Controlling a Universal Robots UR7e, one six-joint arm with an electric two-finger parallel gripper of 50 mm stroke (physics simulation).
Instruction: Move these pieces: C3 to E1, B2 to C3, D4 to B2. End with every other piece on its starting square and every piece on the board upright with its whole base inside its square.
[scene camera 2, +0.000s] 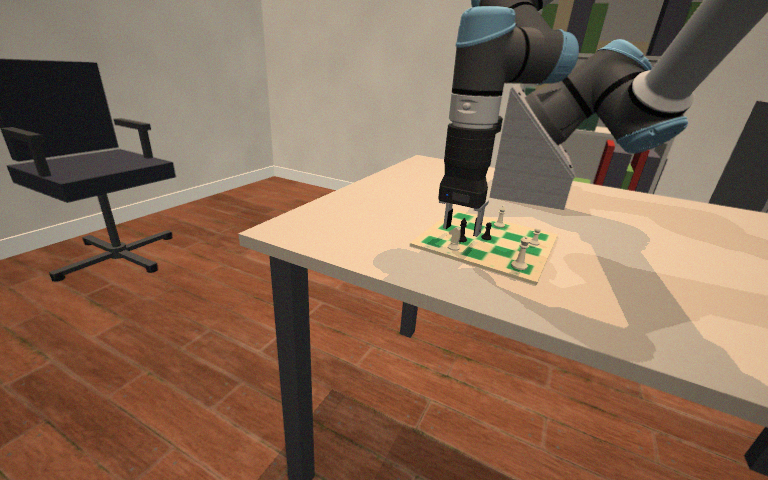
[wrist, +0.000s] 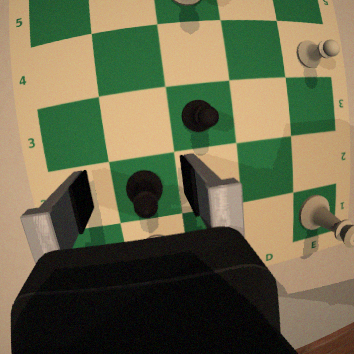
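Pixels of known places: gripper, between the fingertips: (scene camera 2: 461, 230) (wrist: 135, 181); arm's base, origin of its link: (scene camera 2: 541, 121).
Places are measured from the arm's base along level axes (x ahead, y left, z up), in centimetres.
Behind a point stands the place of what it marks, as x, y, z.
The chessboard (scene camera 2: 474, 253) @(48.8, -8.4, -17.4) (wrist: 22, 110) @(37.2, -16.7, -17.4) lies on the table. My gripper (scene camera 2: 464, 226) @(43.3, -11.6, -16.0) (wrist: 135, 181) @(43.3, -11.6, -16.0) is open, its fingers on either side of a tall black piece (scene camera 2: 463, 230) @(44.5, -11.2, -15.4) (wrist: 144, 190) @(43.6, -11.2, -14.5) on B2. A shorter black piece (scene camera 2: 487, 232) @(41.6, -7.1, -16.1) (wrist: 198, 115) @(41.0, -7.6, -14.6) stands upright on C3, beyond the right finger in the wrist view. A tall white piece (scene camera 2: 521, 254) @(50.5, -1.1, -15.1) (wrist: 316, 212) @(49.6, -1.4, -16.3) stands upright on E1. D4 holds no piece. How high the fingertips are above the board is hard to tell.
A white pawn (scene camera 2: 535, 236) @(39.7, 1.4, -15.9) (wrist: 310, 53) @(39.5, 1.0, -16.4) stands on E4. Another white piece (scene camera 2: 500, 217) @(33.9, -5.3, -15.5) (wrist: 187, 1) @(34.5, -5.5, -17.1) is on C5, cut off in the wrist view. A white piece (scene camera 2: 454, 240) @(48.6, -12.1, -15.8) on B1 is mostly hidden by my gripper body in the wrist view.
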